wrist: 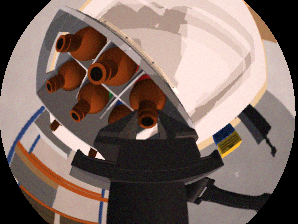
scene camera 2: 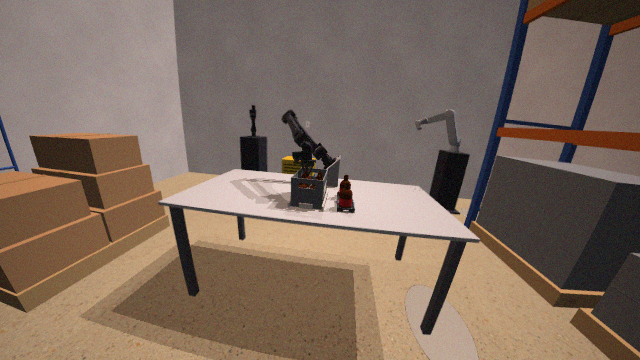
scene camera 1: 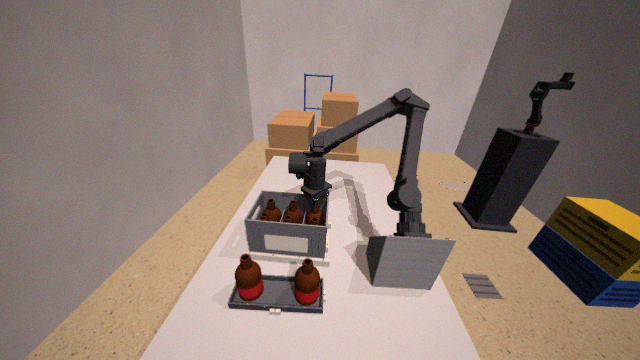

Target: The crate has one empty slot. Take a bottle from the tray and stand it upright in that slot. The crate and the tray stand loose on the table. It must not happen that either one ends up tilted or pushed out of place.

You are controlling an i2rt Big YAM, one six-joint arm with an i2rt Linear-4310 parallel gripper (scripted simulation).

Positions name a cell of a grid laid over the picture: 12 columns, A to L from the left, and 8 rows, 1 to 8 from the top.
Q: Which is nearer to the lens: the bottle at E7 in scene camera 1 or the tray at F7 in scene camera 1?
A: The bottle.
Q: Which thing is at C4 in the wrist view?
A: A grey crate.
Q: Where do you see a grey crate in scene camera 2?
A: At F5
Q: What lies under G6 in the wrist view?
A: The gripper.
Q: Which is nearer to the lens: the bottle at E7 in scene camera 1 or the grey crate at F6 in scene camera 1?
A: The bottle.
